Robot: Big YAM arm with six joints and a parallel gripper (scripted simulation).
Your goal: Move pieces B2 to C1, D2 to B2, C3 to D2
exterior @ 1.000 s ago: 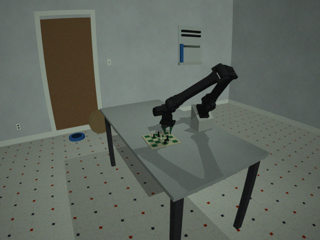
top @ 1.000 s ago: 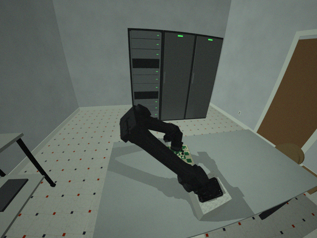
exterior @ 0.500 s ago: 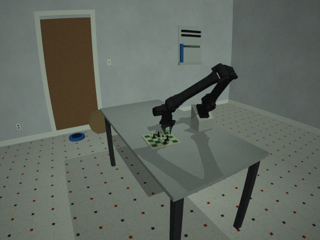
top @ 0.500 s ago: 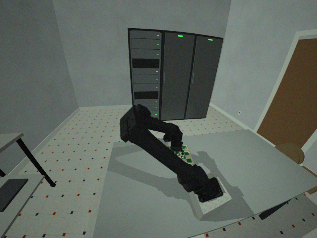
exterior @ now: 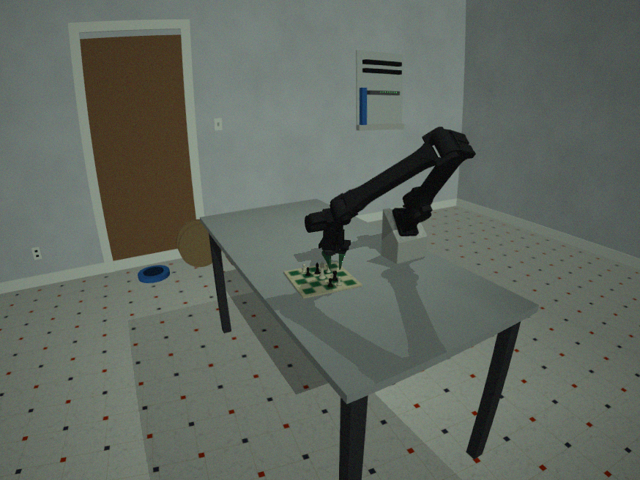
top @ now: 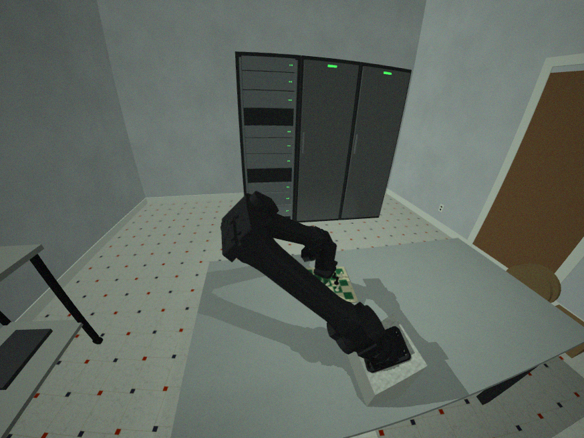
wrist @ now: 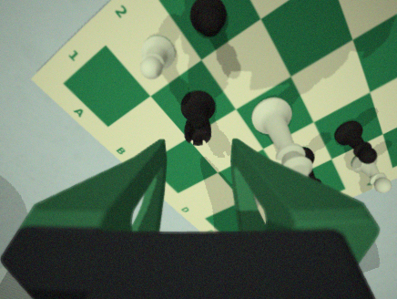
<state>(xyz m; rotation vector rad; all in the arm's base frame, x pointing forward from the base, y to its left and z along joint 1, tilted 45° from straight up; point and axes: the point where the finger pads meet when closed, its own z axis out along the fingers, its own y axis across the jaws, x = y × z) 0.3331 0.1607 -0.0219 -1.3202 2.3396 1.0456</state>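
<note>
My gripper is now 40 mm short of the tall white piece, 30 mm to the left of it and 20 mm above it. Round my hand: chessboard (50 mm below, 40 mm ahead, 30 mm to the right).
</note>
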